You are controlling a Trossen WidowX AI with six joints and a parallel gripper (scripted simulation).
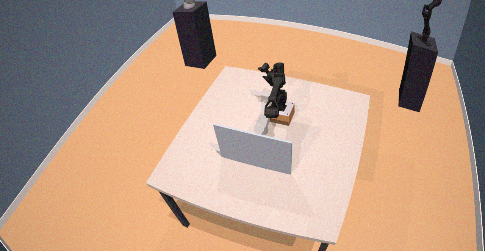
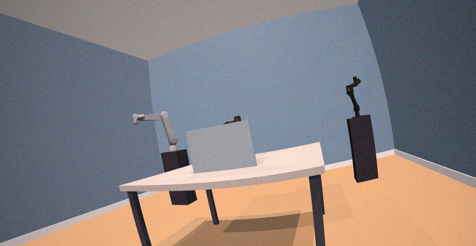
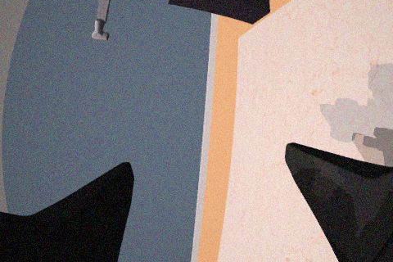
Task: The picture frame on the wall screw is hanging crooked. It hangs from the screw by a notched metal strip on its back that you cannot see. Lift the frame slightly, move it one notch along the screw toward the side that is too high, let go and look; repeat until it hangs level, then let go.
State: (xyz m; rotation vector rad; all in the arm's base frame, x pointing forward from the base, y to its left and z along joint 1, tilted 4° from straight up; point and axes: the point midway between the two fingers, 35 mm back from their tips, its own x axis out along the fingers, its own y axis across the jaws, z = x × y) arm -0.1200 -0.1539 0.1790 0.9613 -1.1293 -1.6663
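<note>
Now: the picture frame 56 cm ahead of my gripper tip, 21 cm to the left of it and 8 cm below it. Also, from my gripper tip: grey wall panel (57 cm ahead, 19 cm to the left, 10 cm below).
</note>
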